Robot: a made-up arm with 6 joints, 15 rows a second.
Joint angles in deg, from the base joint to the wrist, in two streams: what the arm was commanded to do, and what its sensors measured. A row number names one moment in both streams.
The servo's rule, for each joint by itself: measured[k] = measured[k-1] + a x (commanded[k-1-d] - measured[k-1]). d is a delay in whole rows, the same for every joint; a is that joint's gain. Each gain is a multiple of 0.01, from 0.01 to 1. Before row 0 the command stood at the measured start. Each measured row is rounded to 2 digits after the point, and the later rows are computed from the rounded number. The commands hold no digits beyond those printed.
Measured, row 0:
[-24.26 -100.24 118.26 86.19 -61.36 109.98]
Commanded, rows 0 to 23:
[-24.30 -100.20 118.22 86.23 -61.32 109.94]
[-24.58 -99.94 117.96 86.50 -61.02 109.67]
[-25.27 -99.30 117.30 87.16 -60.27 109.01]
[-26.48 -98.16 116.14 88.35 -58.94 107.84]
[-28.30 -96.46 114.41 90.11 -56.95 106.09]
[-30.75 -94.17 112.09 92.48 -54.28 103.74]
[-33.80 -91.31 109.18 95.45 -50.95 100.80]
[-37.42 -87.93 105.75 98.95 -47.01 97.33]
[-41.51 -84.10 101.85 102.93 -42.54 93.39]
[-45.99 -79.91 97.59 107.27 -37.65 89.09]
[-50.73 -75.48 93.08 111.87 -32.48 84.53]
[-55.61 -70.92 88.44 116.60 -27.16 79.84]
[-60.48 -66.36 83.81 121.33 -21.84 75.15]
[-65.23 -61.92 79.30 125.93 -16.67 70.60]
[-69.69 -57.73 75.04 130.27 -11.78 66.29]
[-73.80 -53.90 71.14 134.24 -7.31 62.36]
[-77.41 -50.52 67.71 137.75 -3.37 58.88]
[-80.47 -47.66 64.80 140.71 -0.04 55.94]
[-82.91 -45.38 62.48 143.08 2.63 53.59]
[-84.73 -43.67 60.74 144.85 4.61 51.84]
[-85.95 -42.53 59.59 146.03 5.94 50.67]
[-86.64 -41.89 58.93 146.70 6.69 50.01]
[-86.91 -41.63 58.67 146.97 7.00 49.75]
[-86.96 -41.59 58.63 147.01 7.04 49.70]
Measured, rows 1 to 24:
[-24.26 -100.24 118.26 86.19 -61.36 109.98]
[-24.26 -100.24 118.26 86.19 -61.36 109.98]
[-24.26 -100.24 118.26 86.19 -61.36 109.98]
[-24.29 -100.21 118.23 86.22 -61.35 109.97]
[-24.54 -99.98 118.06 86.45 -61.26 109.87]
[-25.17 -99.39 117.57 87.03 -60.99 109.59]
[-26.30 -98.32 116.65 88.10 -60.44 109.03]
[-28.02 -96.70 115.22 89.73 -59.50 108.09]
[-30.37 -94.50 113.22 91.96 -58.09 106.70]
[-33.32 -91.72 110.63 94.79 -56.16 104.81]
[-36.85 -88.42 107.51 98.16 -53.69 102.42]
[-40.86 -84.66 103.89 102.02 -50.68 99.53]
[-45.27 -80.53 99.86 106.27 -47.16 96.19]
[-49.97 -76.14 95.52 110.81 -43.20 92.46]
[-54.82 -71.60 90.99 115.50 -38.87 88.42]
[-59.69 -67.04 86.39 120.22 -34.27 84.17]
[-64.45 -62.59 81.85 124.85 -29.52 79.83]
[-68.96 -58.36 77.49 129.24 -24.73 75.50]
[-73.12 -54.48 73.43 133.29 -20.03 71.30]
[-76.81 -51.03 69.77 136.90 -15.53 67.33]
[-79.96 -48.10 66.59 139.99 -11.35 63.69]
[-82.50 -45.73 63.96 142.49 -7.58 60.46]
[-84.42 -43.94 61.90 144.40 -4.29 57.70]
[-85.74 -42.71 60.42 145.72 -1.53 55.45]
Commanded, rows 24 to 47:
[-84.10 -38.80 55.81 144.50 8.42 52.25]
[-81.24 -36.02 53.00 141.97 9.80 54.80]
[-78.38 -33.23 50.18 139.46 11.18 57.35]
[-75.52 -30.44 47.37 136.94 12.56 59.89]
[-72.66 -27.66 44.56 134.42 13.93 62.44]
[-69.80 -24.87 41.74 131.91 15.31 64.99]
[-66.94 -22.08 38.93 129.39 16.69 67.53]
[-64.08 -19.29 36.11 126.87 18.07 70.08]
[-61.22 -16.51 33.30 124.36 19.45 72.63]
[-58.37 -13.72 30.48 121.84 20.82 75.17]
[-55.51 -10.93 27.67 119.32 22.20 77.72]
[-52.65 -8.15 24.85 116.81 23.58 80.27]
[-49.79 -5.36 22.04 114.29 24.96 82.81]
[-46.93 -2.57 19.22 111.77 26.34 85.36]
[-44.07 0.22 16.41 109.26 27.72 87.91]
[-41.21 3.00 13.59 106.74 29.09 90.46]
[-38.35 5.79 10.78 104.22 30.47 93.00]
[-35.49 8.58 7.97 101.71 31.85 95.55]
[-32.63 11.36 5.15 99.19 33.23 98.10]
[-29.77 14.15 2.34 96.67 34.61 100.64]
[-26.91 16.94 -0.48 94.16 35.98 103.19]
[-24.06 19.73 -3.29 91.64 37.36 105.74]
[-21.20 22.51 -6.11 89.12 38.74 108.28]
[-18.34 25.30 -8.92 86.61 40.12 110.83]
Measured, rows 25 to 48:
[-86.51 -42.00 59.47 146.51 0.69 53.71]
[-86.85 -41.68 58.96 146.88 2.39 52.44]
[-86.94 -41.60 58.75 146.99 3.65 51.56]
[-84.50 -39.16 56.87 144.97 4.94 51.78]
[-81.70 -36.43 54.39 142.54 6.25 52.75]
[-78.84 -33.65 51.70 140.05 7.58 54.22]
[-75.98 -30.86 48.93 137.53 8.92 56.03]
[-73.12 -28.08 46.13 135.01 10.27 58.08]
[-70.26 -25.29 43.32 132.50 11.63 60.29]
[-67.40 -22.50 40.51 129.98 13.00 62.61]
[-64.54 -19.71 37.69 127.46 14.37 65.00]
[-61.68 -16.93 34.88 124.95 15.74 67.44]
[-58.83 -14.14 32.06 122.43 17.11 69.91]
[-55.97 -11.35 29.25 119.91 18.48 72.41]
[-53.11 -8.57 26.43 117.40 19.86 74.93]
[-50.25 -5.78 23.62 114.88 21.24 77.45]
[-47.39 -2.99 20.80 112.36 22.62 79.98]
[-44.53 -0.20 17.99 109.85 24.00 82.52]
[-41.67 2.58 15.17 107.33 25.37 85.06]
[-38.81 5.37 12.36 104.81 26.75 87.60]
[-35.95 8.16 9.55 102.30 28.13 90.14]
[-33.09 10.94 6.73 99.78 29.51 92.69]
[-30.23 13.73 3.92 97.26 30.89 95.23]
[-27.37 16.52 1.10 94.75 32.26 97.78]

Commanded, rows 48 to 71:
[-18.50 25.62 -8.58 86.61 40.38 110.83]
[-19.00 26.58 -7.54 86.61 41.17 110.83]
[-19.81 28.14 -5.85 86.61 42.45 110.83]
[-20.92 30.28 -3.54 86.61 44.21 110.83]
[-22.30 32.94 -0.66 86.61 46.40 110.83]
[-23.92 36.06 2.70 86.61 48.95 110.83]
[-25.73 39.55 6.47 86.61 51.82 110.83]
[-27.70 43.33 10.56 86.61 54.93 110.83]
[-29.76 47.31 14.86 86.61 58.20 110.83]
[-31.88 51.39 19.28 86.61 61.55 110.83]
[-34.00 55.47 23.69 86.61 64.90 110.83]
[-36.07 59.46 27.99 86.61 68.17 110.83]
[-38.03 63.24 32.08 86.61 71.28 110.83]
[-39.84 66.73 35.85 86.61 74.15 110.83]
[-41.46 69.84 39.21 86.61 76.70 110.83]
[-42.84 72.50 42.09 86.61 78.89 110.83]
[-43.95 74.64 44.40 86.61 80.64 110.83]
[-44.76 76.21 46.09 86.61 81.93 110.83]
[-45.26 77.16 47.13 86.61 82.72 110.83]
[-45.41 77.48 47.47 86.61 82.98 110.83]
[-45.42 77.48 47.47 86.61 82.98 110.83]
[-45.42 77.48 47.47 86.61 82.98 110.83]
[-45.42 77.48 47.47 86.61 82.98 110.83]
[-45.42 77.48 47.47 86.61 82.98 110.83]
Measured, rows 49 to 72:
[-24.52 19.31 -1.71 92.23 33.64 100.33]
[-21.66 22.09 -4.53 89.71 35.02 102.87]
[-18.80 24.88 -7.34 87.20 36.40 105.42]
[-18.54 25.52 -8.13 86.72 37.47 107.15]
[-18.94 26.44 -7.75 86.63 38.47 108.33]
[-19.69 27.92 -6.53 86.61 39.54 109.13]
[-20.75 29.97 -4.62 86.61 40.80 109.67]
[-22.08 32.55 -2.09 86.61 42.31 110.04]
[-23.66 35.60 0.98 86.61 44.10 110.29]
[-25.44 39.04 4.49 86.61 46.18 110.46]
[-27.38 42.77 8.37 86.61 48.54 110.58]
[-29.43 46.72 12.52 86.61 51.15 110.66]
[-31.54 50.78 16.85 86.61 53.96 110.71]
[-33.66 54.86 21.23 86.61 56.91 110.75]
[-35.73 58.86 25.56 86.61 59.95 110.78]
[-37.71 62.67 29.73 86.61 63.01 110.80]
[-39.54 66.20 33.65 86.61 66.02 110.81]
[-41.19 69.37 37.21 86.61 68.90 110.82]
[-42.61 72.09 40.33 86.61 71.60 110.82]
[-43.76 74.31 42.93 86.61 74.04 110.82]
[-44.62 75.96 44.95 86.61 76.17 110.82]
[-45.17 77.00 46.35 86.61 77.94 110.82]
[-45.38 77.42 47.07 86.61 79.30 110.82]
[-45.41 77.47 47.33 86.61 80.29 110.82]

